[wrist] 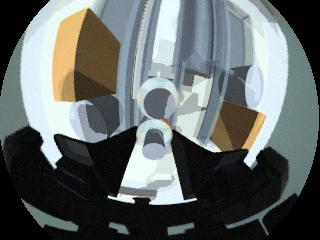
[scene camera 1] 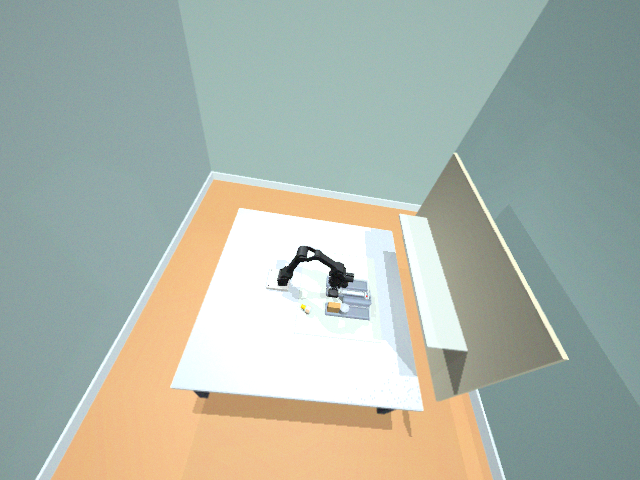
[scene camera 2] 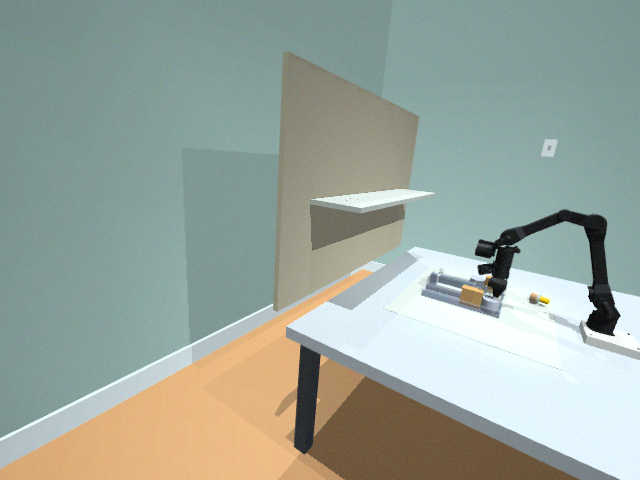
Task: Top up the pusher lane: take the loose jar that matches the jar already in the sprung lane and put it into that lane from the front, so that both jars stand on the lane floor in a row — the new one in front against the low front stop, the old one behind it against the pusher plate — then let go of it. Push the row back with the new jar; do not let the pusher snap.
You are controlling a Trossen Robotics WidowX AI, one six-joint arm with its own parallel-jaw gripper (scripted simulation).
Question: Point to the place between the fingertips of my gripper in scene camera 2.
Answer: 494,298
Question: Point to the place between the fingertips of my gripper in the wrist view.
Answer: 154,131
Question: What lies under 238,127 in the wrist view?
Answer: An orange box.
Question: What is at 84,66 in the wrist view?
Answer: An orange box.
